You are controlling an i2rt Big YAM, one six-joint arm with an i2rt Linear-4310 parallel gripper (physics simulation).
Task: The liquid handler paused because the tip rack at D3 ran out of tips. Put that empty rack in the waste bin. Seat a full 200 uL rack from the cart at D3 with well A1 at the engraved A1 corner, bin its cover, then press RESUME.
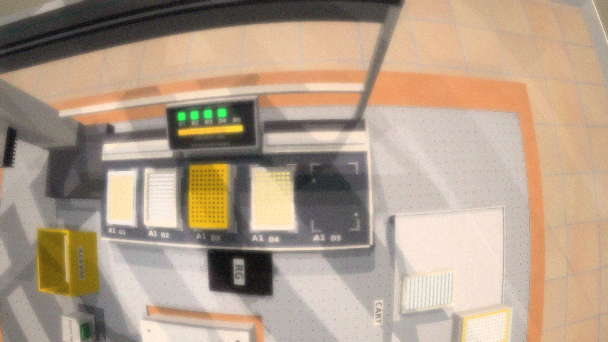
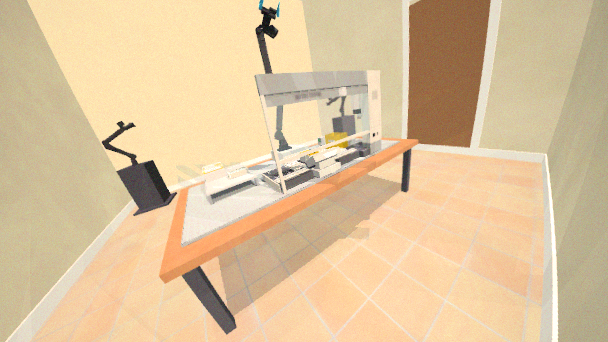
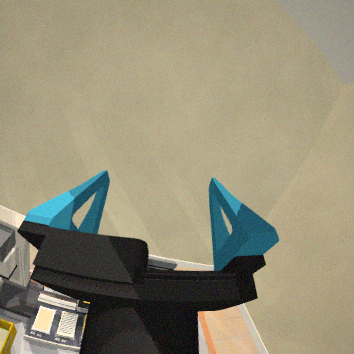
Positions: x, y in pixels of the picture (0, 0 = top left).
Scene:
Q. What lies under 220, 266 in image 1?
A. A black RG block.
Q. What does my gripper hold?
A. Nothing.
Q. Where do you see a yellow waste bin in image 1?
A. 83, 275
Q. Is my gripper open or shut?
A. Open.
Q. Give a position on a clear shield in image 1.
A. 289, 55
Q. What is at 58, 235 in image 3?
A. My gripper.

